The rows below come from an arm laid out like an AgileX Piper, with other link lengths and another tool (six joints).
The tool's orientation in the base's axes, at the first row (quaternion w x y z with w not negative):
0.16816 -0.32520 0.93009 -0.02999
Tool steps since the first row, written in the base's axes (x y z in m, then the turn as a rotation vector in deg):
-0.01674 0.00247 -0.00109 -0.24 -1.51 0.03
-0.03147 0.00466 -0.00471 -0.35 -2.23 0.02
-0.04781 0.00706 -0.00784 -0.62 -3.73 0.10
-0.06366 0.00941 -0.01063 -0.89 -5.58 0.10
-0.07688 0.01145 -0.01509 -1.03 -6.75 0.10
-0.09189 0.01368 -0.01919 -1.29 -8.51 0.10
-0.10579 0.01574 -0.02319 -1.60 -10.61 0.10
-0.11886 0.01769 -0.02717 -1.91 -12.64 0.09
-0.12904 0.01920 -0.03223 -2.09 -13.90 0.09
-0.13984 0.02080 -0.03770 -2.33 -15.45 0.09
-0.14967 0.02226 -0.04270 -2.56 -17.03 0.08
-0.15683 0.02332 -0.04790 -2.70 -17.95 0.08
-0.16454 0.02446 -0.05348 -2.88 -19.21 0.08
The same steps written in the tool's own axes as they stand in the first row. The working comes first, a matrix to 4 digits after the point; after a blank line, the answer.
The tool's axes in the first row as the columns of a matrix, in the base's axes (used below as rounded here):
-0.7319 -0.5948 0.3323
-0.6150 0.7867 0.0536
-0.2933 -0.1652 -0.9416

0.01105 0.01208 -0.00440 1.10 -1.05 -0.19
0.02155 0.02316 -0.00577 1.62 -1.55 -0.25
0.03295 0.03529 -0.00813 2.72 -2.58 -0.50
0.04392 0.04702 -0.01064 4.05 -3.88 -0.69
0.05365 0.05723 -0.01072 4.88 -4.71 -0.80
0.06447 0.06859 -0.01173 6.15 -5.94 -0.98
0.07455 0.07914 -0.01247 7.67 -7.41 -1.19
0.08408 0.08910 -0.01297 9.15 -8.82 -1.40
0.09209 0.09718 -0.01150 10.05 -9.71 -1.52
0.10061 0.10577 -0.00986 11.18 -10.78 -1.69
0.10838 0.11359 -0.00834 12.32 -11.89 -1.84
0.11449 0.11954 -0.00576 12.99 -12.53 -1.93
0.12107 0.12595 -0.00301 13.90 -13.41 -2.06

